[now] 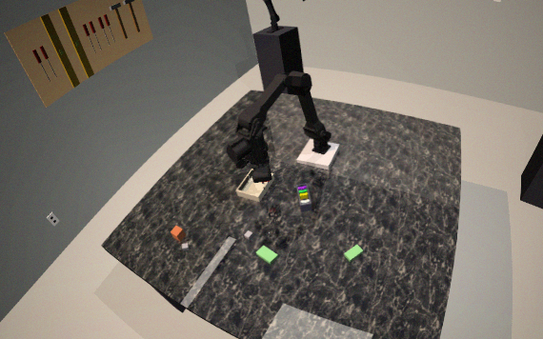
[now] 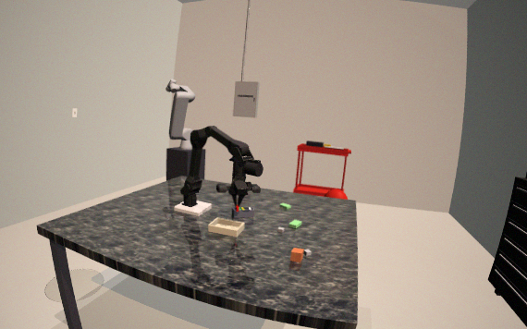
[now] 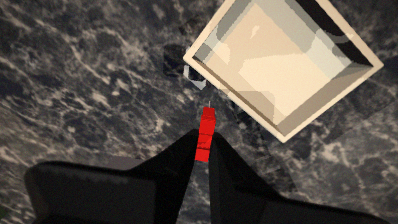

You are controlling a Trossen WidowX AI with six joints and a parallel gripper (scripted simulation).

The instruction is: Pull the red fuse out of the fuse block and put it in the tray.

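My gripper tip is now 90 mm above the cream tray, 70 mm to the left of it and 10 mm past it. From my gripper tip the other things lie so: purple fuse 110 mm to the left, 70 mm below, 70 mm behind; red fuse 10 mm below; green fuse 130 mm to the left, 70 mm below, 60 mm behind.
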